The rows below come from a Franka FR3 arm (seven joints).
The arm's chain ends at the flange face. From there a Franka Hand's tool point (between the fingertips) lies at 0.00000 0.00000 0.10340 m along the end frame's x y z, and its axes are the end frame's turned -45 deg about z.
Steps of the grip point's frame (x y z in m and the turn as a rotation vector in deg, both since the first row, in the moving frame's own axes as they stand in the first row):
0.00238 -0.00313 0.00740 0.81 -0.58 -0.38
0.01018 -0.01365 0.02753 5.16 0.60 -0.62
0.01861 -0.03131 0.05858 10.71 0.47 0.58
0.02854 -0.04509 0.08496 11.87 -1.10 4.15
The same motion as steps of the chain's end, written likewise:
0.00124 -0.00361 0.00742 0.16 -0.98 -0.38
0.00340 -0.00954 0.02795 4.07 -3.22 -0.62
0.00394 -0.02105 0.06038 7.91 -7.24 0.58
0.00422 -0.03783 0.08719 7.62 -9.17 4.15

